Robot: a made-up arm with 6 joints. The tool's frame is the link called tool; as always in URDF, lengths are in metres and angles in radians. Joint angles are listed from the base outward. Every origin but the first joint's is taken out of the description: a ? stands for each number. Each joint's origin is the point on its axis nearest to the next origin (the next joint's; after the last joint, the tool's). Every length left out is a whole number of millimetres.
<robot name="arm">
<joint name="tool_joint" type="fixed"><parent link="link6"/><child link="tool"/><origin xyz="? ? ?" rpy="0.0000 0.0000 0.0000"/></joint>
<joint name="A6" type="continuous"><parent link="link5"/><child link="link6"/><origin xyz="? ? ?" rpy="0.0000 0.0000 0.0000"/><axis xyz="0 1 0"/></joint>
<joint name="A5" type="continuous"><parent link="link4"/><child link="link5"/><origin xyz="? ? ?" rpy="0.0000 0.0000 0.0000"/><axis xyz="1 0 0"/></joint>
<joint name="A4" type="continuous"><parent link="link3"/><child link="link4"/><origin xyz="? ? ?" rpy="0.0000 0.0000 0.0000"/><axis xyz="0 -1 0"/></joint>
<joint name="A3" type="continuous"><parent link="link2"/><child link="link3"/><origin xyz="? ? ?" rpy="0.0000 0.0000 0.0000"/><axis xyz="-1 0 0"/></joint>
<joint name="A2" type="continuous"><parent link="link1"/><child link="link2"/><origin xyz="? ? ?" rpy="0.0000 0.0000 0.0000"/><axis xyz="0 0 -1"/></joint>
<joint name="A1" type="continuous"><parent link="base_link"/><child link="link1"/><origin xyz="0.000 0.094 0.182" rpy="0.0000 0.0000 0.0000"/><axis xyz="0 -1 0"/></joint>
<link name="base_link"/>
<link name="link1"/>
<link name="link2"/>
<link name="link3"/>
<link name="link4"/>
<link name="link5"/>
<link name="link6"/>
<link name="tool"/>
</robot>
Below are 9 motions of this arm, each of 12 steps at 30 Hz.
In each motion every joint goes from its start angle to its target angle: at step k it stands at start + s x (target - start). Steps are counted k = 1, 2, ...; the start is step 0. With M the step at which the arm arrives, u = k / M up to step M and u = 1 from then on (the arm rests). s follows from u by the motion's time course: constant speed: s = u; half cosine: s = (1 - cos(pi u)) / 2; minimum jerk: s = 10 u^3 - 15 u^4 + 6 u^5.
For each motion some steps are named. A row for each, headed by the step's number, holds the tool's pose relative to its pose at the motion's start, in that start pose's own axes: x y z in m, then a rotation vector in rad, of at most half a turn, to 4 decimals.
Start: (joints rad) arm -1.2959 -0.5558 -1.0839 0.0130 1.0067 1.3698
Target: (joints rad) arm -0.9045 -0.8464 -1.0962 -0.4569 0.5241 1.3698
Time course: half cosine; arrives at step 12
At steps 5, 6, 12:
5: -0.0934 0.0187 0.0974 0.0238 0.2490 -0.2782
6: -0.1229 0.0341 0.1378 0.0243 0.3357 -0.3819
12: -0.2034 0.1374 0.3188 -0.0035 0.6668 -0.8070

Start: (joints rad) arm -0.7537 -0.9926 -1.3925 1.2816 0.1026 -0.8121
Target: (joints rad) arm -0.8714 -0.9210 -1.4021 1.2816 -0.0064 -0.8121
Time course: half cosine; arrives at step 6
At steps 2, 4, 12:
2: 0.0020 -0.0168 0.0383 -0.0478 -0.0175 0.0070
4: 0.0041 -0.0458 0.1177 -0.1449 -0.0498 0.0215
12: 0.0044 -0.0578 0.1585 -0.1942 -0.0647 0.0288

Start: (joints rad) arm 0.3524 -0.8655 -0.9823 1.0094 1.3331 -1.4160
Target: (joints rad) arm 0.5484 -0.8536 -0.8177 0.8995 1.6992 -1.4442
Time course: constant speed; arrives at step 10
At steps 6, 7, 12:
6: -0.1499 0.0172 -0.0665 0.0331 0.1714 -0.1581
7: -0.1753 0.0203 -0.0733 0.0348 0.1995 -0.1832
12: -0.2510 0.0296 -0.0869 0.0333 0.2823 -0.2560

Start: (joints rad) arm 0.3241 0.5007 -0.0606 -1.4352 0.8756 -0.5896
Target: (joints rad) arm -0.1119 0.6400 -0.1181 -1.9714 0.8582 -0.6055
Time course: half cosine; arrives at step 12
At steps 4, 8, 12:
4: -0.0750 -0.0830 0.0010 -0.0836 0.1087 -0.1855
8: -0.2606 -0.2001 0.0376 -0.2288 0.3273 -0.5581
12: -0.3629 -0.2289 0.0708 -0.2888 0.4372 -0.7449

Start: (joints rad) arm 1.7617 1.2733 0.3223 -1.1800 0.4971 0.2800
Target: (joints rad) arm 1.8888 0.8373 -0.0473 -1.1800 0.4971 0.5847
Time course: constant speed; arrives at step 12
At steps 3, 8, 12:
3: 0.0002 -0.0185 0.0126 -0.0931 0.1130 0.1301
8: 0.0096 -0.0488 0.0508 -0.2751 0.3102 0.3213
12: 0.0264 -0.0666 0.0968 -0.4437 0.4731 0.4479

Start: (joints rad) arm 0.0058 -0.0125 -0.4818 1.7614 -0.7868 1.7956
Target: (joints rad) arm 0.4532 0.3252 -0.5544 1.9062 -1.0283 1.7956
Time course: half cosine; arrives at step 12
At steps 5, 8, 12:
5: 0.0419 0.0377 -0.1072 0.2330 -0.1541 -0.0770
8: 0.0995 0.1073 -0.2121 0.4970 -0.2764 -0.1470
12: 0.1434 0.1709 -0.2729 0.6827 -0.3357 -0.1875

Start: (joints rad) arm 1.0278 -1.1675 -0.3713 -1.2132 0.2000 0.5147
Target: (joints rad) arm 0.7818 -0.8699 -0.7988 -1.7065 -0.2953 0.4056
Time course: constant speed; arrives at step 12
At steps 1, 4, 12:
1: 0.0098 -0.0158 -0.0035 -0.0159 0.0372 0.0312
4: 0.0529 -0.0593 -0.0146 -0.0800 0.1371 0.1387
12: 0.2576 -0.1059 -0.0541 -0.3423 0.2787 0.5133

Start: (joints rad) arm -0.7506 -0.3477 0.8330 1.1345 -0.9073 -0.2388
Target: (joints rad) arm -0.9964 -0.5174 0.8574 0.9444 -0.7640 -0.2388
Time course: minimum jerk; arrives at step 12
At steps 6, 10, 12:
6: 0.0204 0.0228 -0.0589 0.2316 0.0426 0.0519
10: 0.0334 0.0529 -0.1032 0.4445 0.0839 0.0970
12: 0.0342 0.0555 -0.1061 0.4607 0.0871 0.1004

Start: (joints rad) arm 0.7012 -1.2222 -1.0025 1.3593 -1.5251 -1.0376
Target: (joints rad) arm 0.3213 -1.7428 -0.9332 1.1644 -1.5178 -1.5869
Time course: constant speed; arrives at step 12
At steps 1, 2, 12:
1: 0.0055 0.0379 -0.0142 0.0599 -0.0227 0.0101
2: 0.0095 0.0770 -0.0261 0.1203 -0.0455 0.0156
12: 0.0102 0.4710 -0.0129 0.6932 -0.2726 -0.1857

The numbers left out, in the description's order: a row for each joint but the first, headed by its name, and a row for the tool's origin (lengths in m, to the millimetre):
tool: 0.089 0.000 -0.270
A6: 0.000 -0.267 -0.013
A5: 0.124 0.000 0.173
A4: 0.000 -0.044 0.391
A3: -0.001 0.020 0.000
A2: -0.120 0.000 -0.560

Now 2 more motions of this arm.
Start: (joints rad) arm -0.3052 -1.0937 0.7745 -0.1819 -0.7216 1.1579
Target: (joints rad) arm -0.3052 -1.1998 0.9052 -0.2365 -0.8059 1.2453
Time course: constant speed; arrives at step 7
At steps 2, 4, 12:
2: -0.0367 0.0036 0.0053 -0.0310 0.0112 -0.0572
4: -0.0738 0.0098 0.0093 -0.0588 0.0226 -0.1159
12: -0.1299 0.0239 0.0123 -0.0944 0.0400 -0.2065

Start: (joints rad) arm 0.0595 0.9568 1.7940 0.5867 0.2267 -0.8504
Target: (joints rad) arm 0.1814 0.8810 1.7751 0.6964 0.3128 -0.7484
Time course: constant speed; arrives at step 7
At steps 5, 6, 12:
5: 0.0284 -0.0446 0.0302 0.0156 -0.0686 -0.1121
6: 0.0337 -0.0531 0.0362 0.0191 -0.0829 -0.1329
12: 0.0388 -0.0614 0.0422 0.0227 -0.0974 -0.1530

